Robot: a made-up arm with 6 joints. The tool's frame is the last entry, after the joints. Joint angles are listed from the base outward.
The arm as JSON. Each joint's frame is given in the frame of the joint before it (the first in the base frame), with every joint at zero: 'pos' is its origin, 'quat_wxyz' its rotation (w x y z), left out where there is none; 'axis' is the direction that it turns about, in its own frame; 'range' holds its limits. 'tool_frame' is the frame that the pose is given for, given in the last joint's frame.
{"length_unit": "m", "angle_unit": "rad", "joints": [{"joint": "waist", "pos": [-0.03, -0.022, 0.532], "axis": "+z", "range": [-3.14, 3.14]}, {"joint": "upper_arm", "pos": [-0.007, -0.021, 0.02], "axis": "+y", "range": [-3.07, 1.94]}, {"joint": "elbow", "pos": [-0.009, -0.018, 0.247], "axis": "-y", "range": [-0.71, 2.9]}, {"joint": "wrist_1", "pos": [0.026, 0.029, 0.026], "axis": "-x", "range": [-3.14, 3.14]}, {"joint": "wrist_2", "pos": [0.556, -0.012, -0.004], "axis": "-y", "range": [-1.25, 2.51]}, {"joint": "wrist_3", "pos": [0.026, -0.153, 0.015], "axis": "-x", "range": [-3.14, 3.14]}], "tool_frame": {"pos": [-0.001, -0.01, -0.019], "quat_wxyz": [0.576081, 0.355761, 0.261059, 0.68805]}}
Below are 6 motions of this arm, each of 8 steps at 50 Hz.
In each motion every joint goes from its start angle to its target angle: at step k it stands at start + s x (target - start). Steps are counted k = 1, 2, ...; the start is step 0. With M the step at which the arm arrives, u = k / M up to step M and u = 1 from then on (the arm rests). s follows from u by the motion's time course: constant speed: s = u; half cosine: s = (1 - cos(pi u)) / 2; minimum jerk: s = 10 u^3 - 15 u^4 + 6 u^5.
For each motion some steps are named. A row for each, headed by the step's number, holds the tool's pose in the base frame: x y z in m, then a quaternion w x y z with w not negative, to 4 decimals.
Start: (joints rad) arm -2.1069 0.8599 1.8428 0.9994 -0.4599 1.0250
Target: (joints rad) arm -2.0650 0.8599 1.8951 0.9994 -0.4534 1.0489
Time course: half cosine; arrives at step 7
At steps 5, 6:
5: -0.2905 -0.2621 1.3362 0.4232 0.3271 0.3713 -0.7590
6: -0.2869 -0.2597 1.3374 0.4244 0.3232 0.3715 -0.7599

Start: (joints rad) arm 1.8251 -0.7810 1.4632 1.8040 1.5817 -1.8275
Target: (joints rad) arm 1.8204 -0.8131 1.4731 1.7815 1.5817 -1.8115
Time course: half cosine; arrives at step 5
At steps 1, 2, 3, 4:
1: 0.0968 -0.6832 1.0647 0.1616 0.6651 0.3183 -0.6559
2: 0.0981 -0.6883 1.0580 0.1575 0.6661 0.3240 -0.6531
3: 0.0996 -0.6944 1.0497 0.1525 0.6672 0.3311 -0.6496
4: 0.1008 -0.6993 1.0429 0.1484 0.6681 0.3368 -0.6467

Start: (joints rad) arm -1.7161 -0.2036 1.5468 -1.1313 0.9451 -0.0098
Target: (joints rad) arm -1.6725 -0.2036 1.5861 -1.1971 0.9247 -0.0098
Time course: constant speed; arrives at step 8
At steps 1, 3, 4, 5, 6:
1: -0.1176 0.0418 1.4052 0.5032 -0.6973 -0.2481 0.4460
3: -0.1151 0.0451 1.4057 0.4961 -0.6937 -0.2536 0.4564
4: -0.1139 0.0468 1.4059 0.4925 -0.6919 -0.2563 0.4616
5: -0.1126 0.0485 1.4061 0.4888 -0.6901 -0.2589 0.4667
6: -0.1114 0.0503 1.4063 0.4852 -0.6882 -0.2615 0.4719

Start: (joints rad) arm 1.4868 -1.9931 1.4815 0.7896 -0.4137 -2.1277
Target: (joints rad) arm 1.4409 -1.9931 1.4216 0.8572 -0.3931 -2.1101
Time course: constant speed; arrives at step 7
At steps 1, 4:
1: 0.0095 -0.7956 0.1247 0.6396 0.2804 0.6828 -0.2144
4: -0.0096 -0.8029 0.1358 0.6270 0.2762 0.6908 -0.2313

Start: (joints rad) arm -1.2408 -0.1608 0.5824 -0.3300 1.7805 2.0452
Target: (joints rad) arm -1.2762 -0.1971 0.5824 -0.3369 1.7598 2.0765
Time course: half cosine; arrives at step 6
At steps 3, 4, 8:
3: -0.0963 -0.4086 1.1559 0.6239 -0.2589 -0.2384 -0.6978
4: -0.1012 -0.4028 1.1590 0.6194 -0.2579 -0.2390 -0.7019
8: -0.1060 -0.3969 1.1621 0.6150 -0.2568 -0.2395 -0.7061

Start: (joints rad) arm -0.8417 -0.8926 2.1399 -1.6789 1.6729 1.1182
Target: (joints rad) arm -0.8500 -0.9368 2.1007 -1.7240 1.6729 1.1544
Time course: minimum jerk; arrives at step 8
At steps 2, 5, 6, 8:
2: -0.5343 0.5313 0.9206 0.0412 0.4319 0.7438 -0.5085
5: -0.5303 0.5405 0.9132 0.0281 0.4244 0.7419 -0.5184
6: -0.5291 0.5431 0.9111 0.0244 0.4224 0.7413 -0.5211
8: -0.5284 0.5446 0.9099 0.0222 0.4211 0.7409 -0.5227

